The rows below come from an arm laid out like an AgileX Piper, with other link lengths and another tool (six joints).
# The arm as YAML. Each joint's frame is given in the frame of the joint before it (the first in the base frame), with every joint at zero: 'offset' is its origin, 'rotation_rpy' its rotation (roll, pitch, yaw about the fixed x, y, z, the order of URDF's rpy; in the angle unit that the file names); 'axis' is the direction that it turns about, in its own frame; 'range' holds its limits. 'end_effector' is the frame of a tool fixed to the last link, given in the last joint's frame.
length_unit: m
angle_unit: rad
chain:
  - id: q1
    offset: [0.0, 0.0, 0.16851]
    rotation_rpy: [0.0, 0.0, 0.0]
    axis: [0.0, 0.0, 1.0]
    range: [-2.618, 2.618]
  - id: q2
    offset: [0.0, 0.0, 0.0]
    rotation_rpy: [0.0, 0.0, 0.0]
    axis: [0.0, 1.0, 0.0]
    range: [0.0, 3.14]
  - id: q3
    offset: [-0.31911, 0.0, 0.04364]
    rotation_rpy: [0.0, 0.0, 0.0]
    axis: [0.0, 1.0, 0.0]
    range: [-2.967, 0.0]
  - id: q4
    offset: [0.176, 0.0, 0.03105]
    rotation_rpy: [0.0, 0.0, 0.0]
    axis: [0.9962, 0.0, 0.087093]
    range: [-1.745, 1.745]
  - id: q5
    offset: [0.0, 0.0, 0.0]
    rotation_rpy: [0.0, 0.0, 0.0]
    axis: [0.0, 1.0, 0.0]
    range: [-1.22, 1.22]
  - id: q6
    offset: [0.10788, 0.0, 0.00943]
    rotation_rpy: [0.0, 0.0, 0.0]
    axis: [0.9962, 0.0, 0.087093]
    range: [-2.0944, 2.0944]
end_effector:
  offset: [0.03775, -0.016, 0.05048]
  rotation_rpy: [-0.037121, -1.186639, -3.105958]
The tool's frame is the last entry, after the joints.
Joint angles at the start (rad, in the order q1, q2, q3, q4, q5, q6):
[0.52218, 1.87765, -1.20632, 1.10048, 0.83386, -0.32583]
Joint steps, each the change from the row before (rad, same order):
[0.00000, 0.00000, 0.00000, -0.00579, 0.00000, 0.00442]
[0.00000, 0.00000, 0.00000, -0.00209, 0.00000, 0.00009]
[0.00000, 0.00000, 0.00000, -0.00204, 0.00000, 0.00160]
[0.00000, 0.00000, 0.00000, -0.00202, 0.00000, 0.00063]
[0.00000, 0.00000, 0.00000, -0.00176, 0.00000, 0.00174]
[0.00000, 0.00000, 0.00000, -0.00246, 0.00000, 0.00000]
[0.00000, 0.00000, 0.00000, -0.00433, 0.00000, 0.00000]
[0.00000, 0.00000, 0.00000, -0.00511, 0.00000, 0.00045]
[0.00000, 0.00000, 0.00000, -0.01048, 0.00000, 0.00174]
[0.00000, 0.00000, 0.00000, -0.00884, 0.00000, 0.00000]
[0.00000, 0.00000, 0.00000, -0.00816, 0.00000, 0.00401]
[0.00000, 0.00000, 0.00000, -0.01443, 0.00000, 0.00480]
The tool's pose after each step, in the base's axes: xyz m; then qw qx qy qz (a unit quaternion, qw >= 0). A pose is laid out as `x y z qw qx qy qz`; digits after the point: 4 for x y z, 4 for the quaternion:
0.3037 0.2545 0.2683 0.4185 -0.8949 0.0111 -0.1547
0.3037 0.2544 0.2682 0.4180 -0.8951 0.0103 -0.1549
0.3036 0.2542 0.2680 0.4173 -0.8954 0.0102 -0.1547
0.3036 0.2541 0.2679 0.4167 -0.8957 0.0097 -0.1547
0.3035 0.2540 0.2677 0.4161 -0.8960 0.0098 -0.1545
0.3035 0.2539 0.2676 0.4154 -0.8963 0.0089 -0.1547
0.3035 0.2536 0.2674 0.4142 -0.8969 0.0072 -0.1550
0.3034 0.2534 0.2670 0.4127 -0.8975 0.0054 -0.1553
0.3032 0.2528 0.2664 0.4097 -0.8988 0.0021 -0.1558
0.3031 0.2523 0.2659 0.4072 -0.8998 -0.0014 -0.1564
0.3030 0.2517 0.2653 0.4047 -0.9010 -0.0027 -0.1562
0.3027 0.2508 0.2643 0.4003 -0.9029 -0.0061 -0.1564

